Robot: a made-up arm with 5 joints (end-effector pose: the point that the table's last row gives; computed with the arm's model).
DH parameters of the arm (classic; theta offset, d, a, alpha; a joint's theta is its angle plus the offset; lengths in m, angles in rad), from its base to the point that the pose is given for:
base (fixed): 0 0 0.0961 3.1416
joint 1: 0 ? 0.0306 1.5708
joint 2: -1.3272 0 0.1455 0
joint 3: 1.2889 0 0.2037 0
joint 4: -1.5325 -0.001 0 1.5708
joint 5: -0.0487 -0.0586 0 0
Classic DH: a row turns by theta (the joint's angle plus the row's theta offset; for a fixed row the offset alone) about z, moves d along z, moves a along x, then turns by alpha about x.
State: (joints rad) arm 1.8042 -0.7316 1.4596 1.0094 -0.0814
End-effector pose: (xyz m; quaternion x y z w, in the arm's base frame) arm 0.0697 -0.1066 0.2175 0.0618 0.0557 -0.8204 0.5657
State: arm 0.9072 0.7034 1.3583 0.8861 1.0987
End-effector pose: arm 0.0966 -0.0023 0.1669 0.5272 0.3547 0.0551 0.7702
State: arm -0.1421 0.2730 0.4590 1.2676 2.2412
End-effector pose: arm 0.3286 0.0323 0.2194 0.1819 0.1104 0.8986 0.3836
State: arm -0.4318 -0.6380 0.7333 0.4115 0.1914
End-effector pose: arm 0.3048 0.0950 0.3707 0.0731 -0.5020 0.2442 0.8265
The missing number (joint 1, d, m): -0.2764
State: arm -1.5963 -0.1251 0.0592 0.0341 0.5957
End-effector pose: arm 0.0892 0.3089 0.4439 0.3598 -0.6217 0.6109 0.3330
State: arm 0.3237 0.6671 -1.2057 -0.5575 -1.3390
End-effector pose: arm 0.4210 -0.1101 0.5288 0.4930 -0.8376 -0.1775 0.1542
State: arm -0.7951 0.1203 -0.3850 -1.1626 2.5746
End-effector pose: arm 0.2965 0.2029 0.5312 0.7594 0.6467 -0.0714 0.0064
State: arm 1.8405 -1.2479 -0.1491 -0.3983 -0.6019
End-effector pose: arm 0.1158 0.0752 0.6134 0.5569 0.8230 -0.1061 0.0358
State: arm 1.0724 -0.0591 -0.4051 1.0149 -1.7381
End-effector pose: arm 0.2318 -0.2515 0.4869 0.1707 -0.4574 -0.8640 0.1228
